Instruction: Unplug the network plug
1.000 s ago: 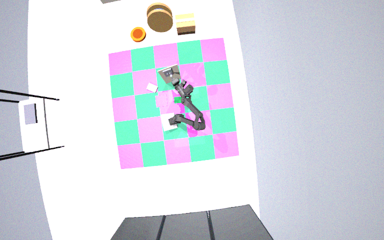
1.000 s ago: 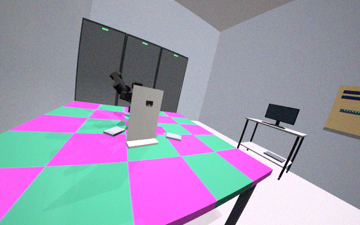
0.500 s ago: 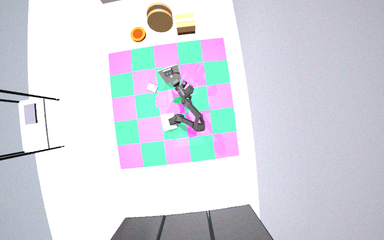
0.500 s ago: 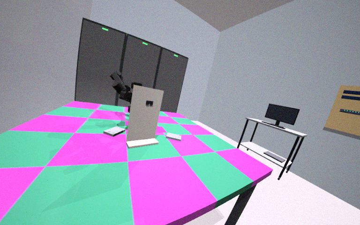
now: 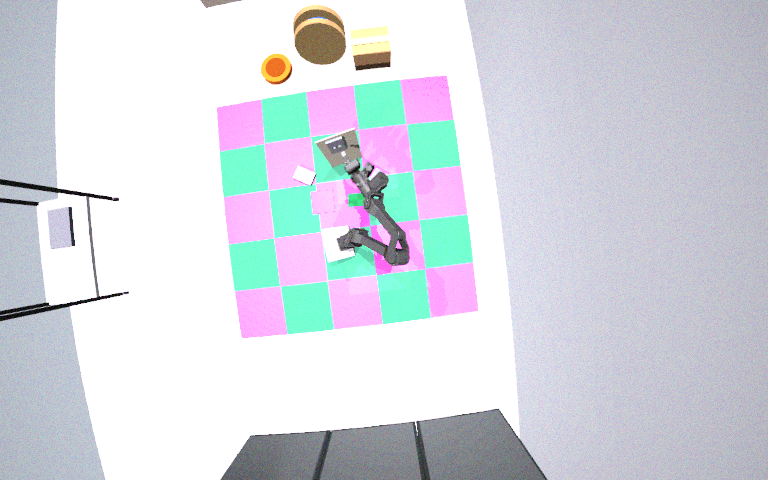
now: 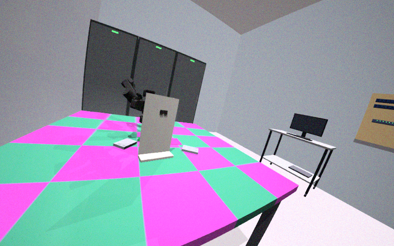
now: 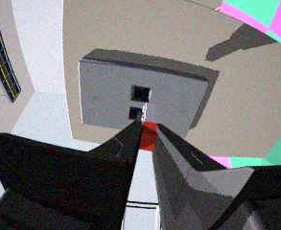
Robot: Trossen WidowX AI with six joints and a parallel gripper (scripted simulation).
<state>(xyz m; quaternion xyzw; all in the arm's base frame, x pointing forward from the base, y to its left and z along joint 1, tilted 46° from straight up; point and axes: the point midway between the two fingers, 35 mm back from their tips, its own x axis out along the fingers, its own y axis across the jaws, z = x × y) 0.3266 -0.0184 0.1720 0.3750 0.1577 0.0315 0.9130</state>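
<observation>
My gripper tip is 11 cm past the marked square, 19 cm to the right of it and 23 cm above it. Round my gripper tip: plug right at my gripper tip; then upright panel 7 cm ahead, 1 cm to the left, 9 cm below.
</observation>
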